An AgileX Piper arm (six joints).
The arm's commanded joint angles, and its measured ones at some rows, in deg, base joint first. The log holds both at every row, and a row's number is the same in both.
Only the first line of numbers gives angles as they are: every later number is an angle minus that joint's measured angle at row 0.
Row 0, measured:
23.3 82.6 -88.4 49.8 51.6 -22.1
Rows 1 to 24, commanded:
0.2 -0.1 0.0 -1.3 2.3 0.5
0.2 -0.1 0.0 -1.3 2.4 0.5
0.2 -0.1 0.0 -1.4 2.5 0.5
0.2 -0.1 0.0 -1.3 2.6 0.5
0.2 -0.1 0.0 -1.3 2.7 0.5
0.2 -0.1 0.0 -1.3 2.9 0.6
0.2 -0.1 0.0 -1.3 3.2 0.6
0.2 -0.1 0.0 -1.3 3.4 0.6
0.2 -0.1 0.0 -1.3 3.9 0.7
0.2 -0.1 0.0 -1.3 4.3 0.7
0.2 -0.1 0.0 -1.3 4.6 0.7
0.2 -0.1 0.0 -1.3 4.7 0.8
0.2 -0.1 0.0 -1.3 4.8 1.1
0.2 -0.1 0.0 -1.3 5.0 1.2
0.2 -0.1 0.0 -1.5 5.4 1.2
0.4 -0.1 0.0 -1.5 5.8 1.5
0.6 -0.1 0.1 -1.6 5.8 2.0
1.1 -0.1 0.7 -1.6 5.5 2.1
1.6 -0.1 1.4 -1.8 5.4 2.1
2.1 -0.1 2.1 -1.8 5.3 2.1
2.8 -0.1 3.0 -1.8 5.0 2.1
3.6 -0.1 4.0 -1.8 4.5 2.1
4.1 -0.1 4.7 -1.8 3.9 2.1
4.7 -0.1 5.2 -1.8 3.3 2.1
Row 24, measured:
2.6 -0.7 1.9 1.2 2.2 2.0
